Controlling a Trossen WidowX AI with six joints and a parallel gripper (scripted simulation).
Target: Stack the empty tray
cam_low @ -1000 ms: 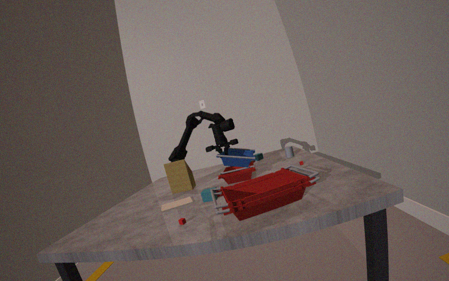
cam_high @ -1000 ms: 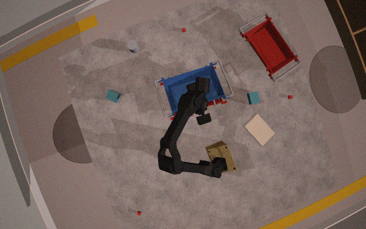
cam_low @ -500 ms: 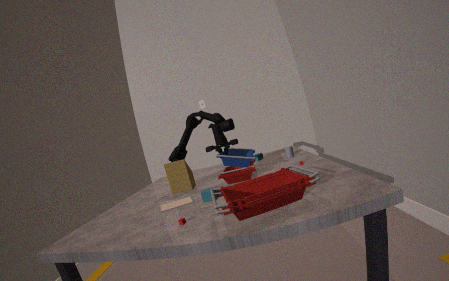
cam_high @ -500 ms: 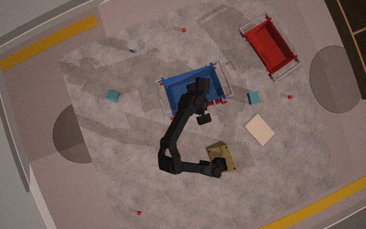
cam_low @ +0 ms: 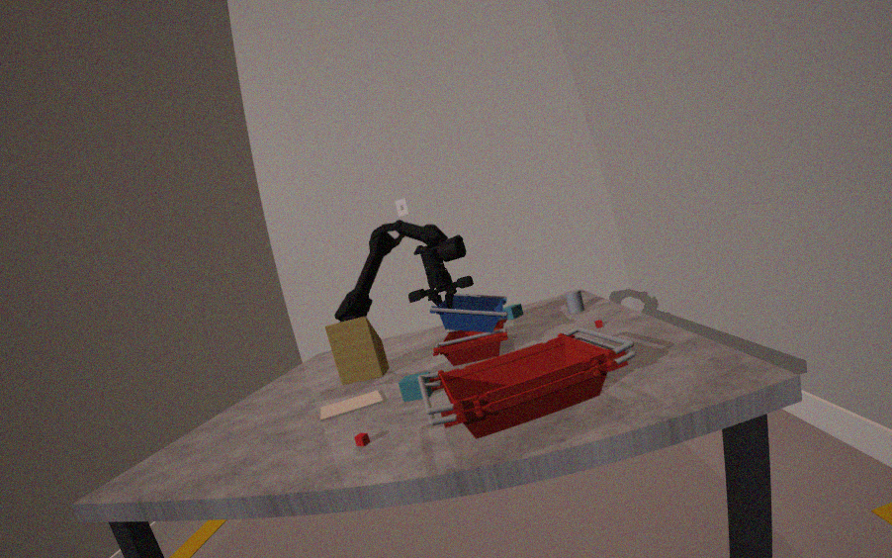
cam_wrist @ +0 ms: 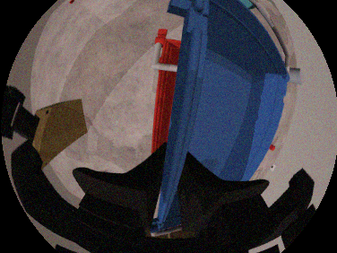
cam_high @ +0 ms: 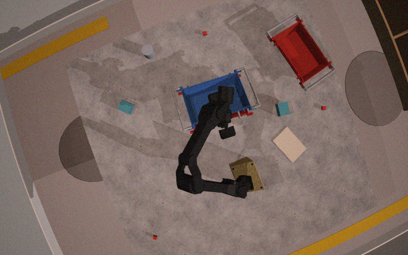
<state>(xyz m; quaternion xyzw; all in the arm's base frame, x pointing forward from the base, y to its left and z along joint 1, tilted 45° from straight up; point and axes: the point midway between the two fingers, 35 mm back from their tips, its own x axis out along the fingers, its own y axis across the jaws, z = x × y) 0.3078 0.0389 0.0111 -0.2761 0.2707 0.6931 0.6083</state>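
Right now my gripper tip is 8 cm short of the blue tray and 1 cm below it. Also, from my gripper tip: beige sheet: 22 cm behind, 30 cm to the right, 11 cm below; grey cylinder: 38 cm ahead, 24 cm to the left, 8 cm below.
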